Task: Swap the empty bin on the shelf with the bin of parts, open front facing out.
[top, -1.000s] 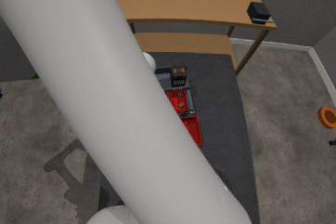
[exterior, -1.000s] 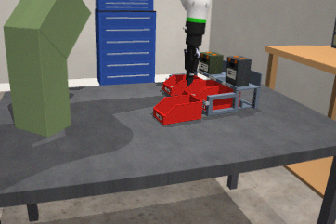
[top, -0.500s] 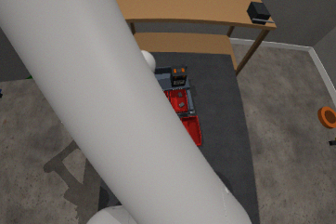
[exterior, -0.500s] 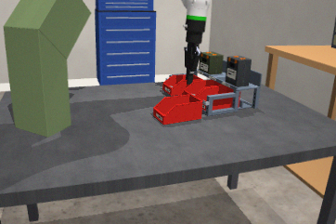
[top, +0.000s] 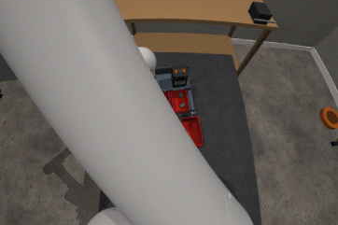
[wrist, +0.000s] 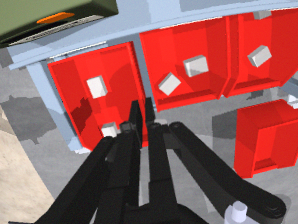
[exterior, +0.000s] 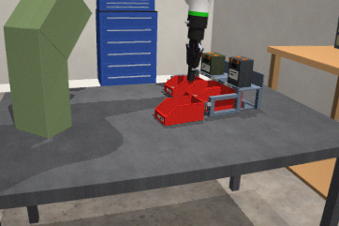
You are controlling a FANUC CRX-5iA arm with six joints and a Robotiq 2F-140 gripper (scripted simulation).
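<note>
The grey shelf lies 9 cm ahead of my hand, 5 cm to the right of it and 5 cm below it. Also, from my hand: part 1 cm ahead, 7 cm to the left, 10 cm below; dark box 17 cm ahead, 16 cm to the right, 4 cm above.
</note>
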